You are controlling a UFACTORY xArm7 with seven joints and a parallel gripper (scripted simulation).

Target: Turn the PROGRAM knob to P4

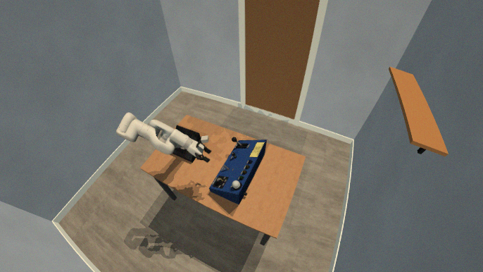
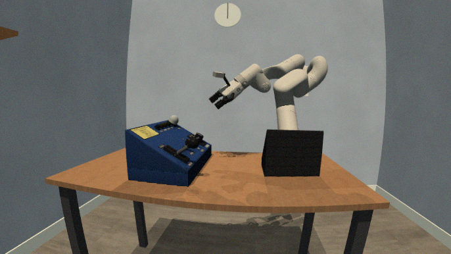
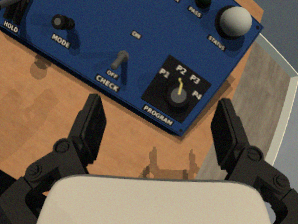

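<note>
Now: the check toggle 90 mm ahead of my hand, 60 mm to the left of it and 180 mm below it. The rest, counted from my hand: mode knob (90 mm ahead, 180 mm to the left, 170 mm below); black lever (60 mm ahead, 300 mm to the left, 170 mm below); blue console (120 mm ahead, 130 mm to the left, 200 mm below).
</note>
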